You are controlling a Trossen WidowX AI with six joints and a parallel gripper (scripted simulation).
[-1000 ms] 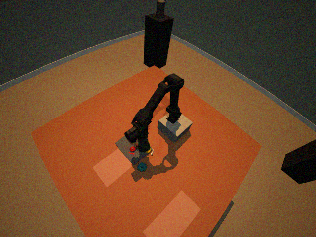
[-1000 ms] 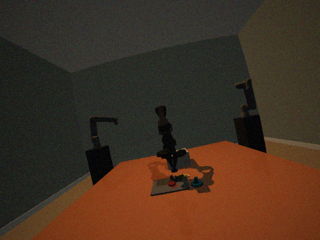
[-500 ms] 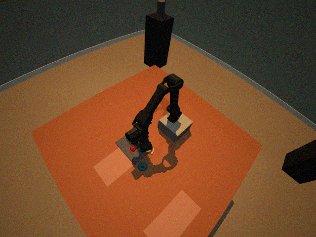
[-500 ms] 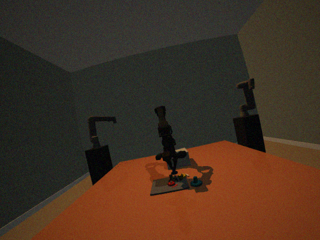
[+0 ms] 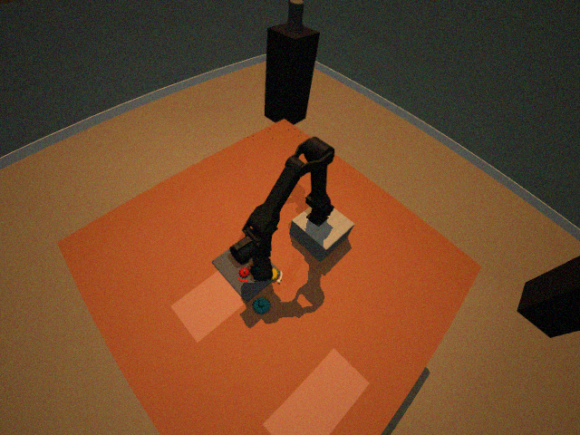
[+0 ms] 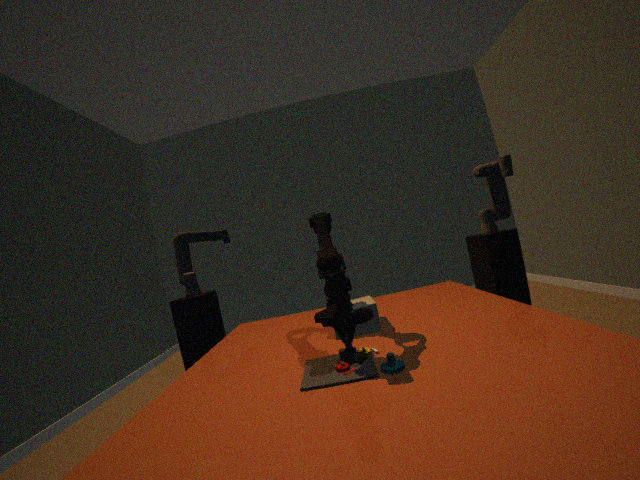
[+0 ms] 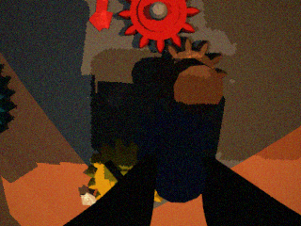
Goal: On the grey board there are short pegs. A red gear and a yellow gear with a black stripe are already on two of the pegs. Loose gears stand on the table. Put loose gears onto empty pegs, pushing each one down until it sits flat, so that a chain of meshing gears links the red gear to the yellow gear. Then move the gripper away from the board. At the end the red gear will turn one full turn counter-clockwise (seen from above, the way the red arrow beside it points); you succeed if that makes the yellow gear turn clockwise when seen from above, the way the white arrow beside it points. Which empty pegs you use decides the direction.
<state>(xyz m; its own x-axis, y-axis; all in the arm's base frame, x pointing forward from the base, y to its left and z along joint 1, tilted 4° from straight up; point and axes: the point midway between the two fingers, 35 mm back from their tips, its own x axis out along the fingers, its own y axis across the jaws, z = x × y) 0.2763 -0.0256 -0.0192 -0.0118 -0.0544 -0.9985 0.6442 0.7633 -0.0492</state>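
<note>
Now: the blue gear 1 cm below my gripper tip. From my gripper tip the other things lie so: yellow gear 4 cm to the left, 4 cm below, 1 cm behind; orange-brown gear 3 cm below, 2 cm to the right, 2 cm ahead; grey board 5 cm below, 4 cm to the right, 3 cm ahead.
</note>
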